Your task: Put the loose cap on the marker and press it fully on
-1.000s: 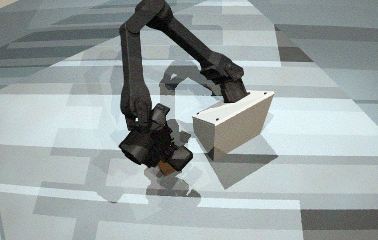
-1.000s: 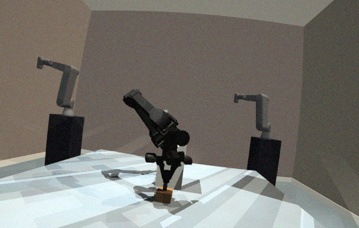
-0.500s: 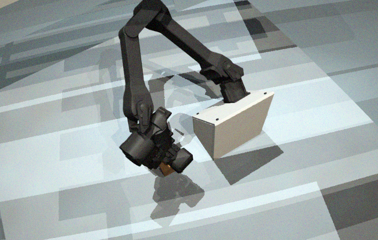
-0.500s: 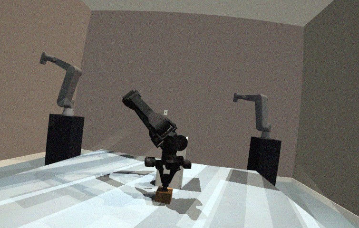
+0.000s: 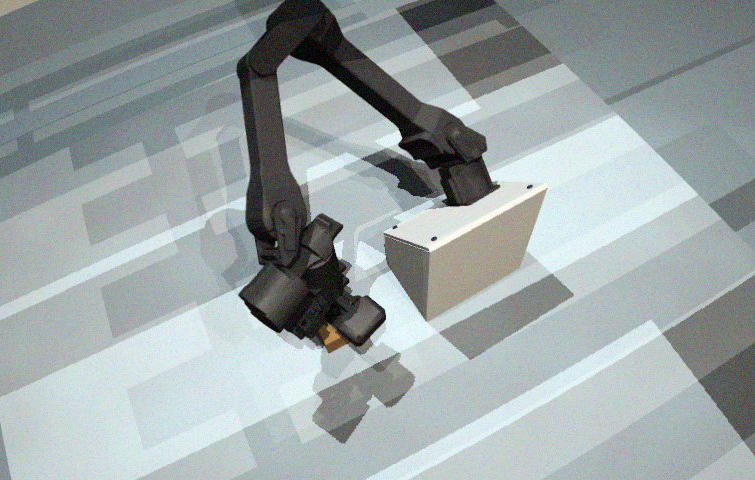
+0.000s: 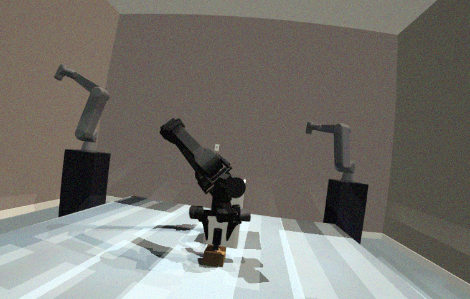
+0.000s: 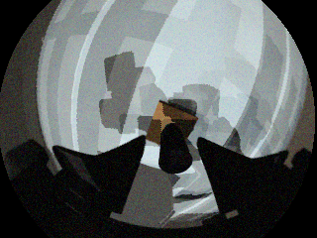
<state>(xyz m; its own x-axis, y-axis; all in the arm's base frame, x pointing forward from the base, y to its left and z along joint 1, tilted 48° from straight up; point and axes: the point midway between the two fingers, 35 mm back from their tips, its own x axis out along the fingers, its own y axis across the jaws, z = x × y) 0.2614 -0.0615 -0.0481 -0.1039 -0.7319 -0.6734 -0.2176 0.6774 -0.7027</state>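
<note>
Now: gripper tip 50 mm above the orange holder block.
</note>
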